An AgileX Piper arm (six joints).
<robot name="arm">
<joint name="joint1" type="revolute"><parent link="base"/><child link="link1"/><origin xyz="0.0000 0.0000 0.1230" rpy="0.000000 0.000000 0.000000"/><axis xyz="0 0 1"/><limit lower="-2.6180" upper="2.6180"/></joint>
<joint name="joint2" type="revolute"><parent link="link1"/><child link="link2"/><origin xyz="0.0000 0.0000 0.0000" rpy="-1.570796 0.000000 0.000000"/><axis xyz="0 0 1"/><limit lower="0.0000" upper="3.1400"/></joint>
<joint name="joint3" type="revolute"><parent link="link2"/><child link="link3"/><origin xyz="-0.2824 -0.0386 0.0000" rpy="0.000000 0.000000 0.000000"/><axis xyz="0 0 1"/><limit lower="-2.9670" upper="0.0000"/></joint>
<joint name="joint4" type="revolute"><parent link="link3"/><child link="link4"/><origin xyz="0.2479 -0.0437 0.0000" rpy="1.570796 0.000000 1.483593"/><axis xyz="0 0 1"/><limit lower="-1.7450" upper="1.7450"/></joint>
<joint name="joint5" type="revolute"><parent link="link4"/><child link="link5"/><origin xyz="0.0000 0.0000 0.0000" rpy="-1.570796 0.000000 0.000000"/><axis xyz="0 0 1"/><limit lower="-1.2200" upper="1.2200"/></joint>
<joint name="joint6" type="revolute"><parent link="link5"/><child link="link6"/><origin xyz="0.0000 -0.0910 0.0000" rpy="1.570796 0.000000 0.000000"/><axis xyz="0 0 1"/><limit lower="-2.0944" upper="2.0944"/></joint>
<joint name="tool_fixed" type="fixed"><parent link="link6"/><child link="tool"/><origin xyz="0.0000 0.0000 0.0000" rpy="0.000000 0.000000 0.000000"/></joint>
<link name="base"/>
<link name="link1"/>
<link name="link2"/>
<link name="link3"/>
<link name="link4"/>
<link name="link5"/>
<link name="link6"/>
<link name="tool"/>
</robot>
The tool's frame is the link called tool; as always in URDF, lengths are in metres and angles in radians.
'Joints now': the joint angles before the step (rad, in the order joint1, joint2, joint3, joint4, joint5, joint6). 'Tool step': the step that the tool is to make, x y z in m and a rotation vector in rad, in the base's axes. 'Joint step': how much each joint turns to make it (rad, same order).
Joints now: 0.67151, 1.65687, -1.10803, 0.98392, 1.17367, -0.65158
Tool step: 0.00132, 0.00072, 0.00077, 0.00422, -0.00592, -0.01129
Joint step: -0.00036, 0.00000, -0.00304, 0.00367, -0.01063, 0.00216
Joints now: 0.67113, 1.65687, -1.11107, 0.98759, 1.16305, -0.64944
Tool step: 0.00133, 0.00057, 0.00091, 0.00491, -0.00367, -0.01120
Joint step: -0.00111, -0.00002, -0.00308, 0.00489, -0.00855, 0.00242
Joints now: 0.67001, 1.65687, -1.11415, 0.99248, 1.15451, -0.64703
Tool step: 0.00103, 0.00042, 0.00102, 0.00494, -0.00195, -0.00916
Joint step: -0.00114, -0.00043, -0.00275, 0.00498, -0.00584, 0.00230
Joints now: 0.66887, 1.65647, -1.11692, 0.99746, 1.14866, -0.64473
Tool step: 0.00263, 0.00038, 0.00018, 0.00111, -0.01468, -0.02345
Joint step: -0.00172, -0.00079, -0.00141, 0.00016, -0.02487, 0.00457
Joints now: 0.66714, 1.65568, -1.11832, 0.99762, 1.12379, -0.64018
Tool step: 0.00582, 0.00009, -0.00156, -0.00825, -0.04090, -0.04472
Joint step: -0.00290, 0.00000, -0.00040, -0.01344, -0.05766, 0.00662
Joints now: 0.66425, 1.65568, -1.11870, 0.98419, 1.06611, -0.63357
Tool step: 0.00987, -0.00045, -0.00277, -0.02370, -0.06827, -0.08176
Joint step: -0.00265, -0.00040, -0.00010, -0.03497, -0.10235, 0.02775
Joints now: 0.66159, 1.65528, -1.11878, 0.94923, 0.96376, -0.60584
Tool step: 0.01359, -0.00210, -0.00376, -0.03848, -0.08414, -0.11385
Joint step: -0.00369, 0.00164, 0.00013, -0.06312, -0.13429, 0.05945
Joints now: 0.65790, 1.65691, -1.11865, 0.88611, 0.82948, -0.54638
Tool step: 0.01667, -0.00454, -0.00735, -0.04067, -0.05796, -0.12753
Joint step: -0.01372, 0.01644, 0.00035, -0.07053, -0.12449, 0.08388
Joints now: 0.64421, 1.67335, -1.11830, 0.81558, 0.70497, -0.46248
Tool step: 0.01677, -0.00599, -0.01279, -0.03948, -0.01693, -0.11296
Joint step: -0.02233, 0.03490, 0.00037, -0.06236, -0.08856, 0.08558
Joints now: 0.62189, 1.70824, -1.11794, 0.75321, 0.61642, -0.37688
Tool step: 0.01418, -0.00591, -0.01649, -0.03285, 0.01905, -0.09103
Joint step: -0.02445, 0.04595, 0.00024, -0.04156, -0.05264, 0.07357
